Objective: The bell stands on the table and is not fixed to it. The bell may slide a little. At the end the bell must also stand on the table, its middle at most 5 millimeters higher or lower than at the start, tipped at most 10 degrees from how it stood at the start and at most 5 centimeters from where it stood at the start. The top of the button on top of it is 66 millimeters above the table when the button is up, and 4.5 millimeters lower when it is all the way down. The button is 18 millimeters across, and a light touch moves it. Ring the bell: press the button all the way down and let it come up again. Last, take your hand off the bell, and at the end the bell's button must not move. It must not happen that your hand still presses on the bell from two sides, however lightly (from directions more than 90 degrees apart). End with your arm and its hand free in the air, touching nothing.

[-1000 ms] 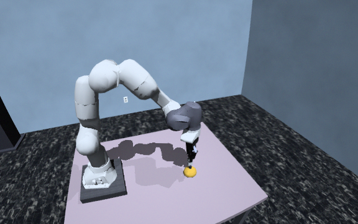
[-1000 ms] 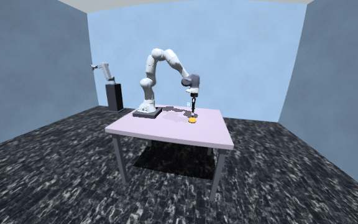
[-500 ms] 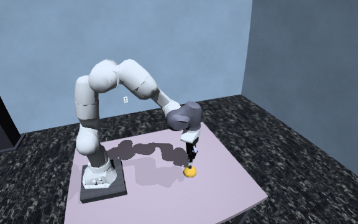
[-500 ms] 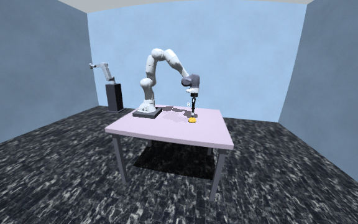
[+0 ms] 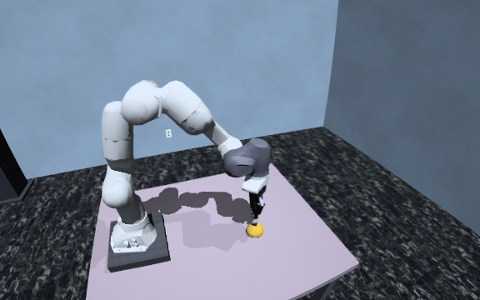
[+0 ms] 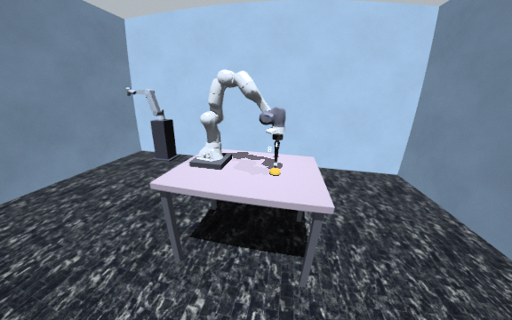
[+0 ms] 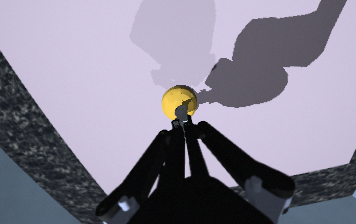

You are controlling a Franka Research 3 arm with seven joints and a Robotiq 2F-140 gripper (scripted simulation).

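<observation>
The dark button lies 1 cm to the right of my hand and 4 cm below it. Round my hand: yellow dome bell 1 cm to the right, 6 cm below.
</observation>
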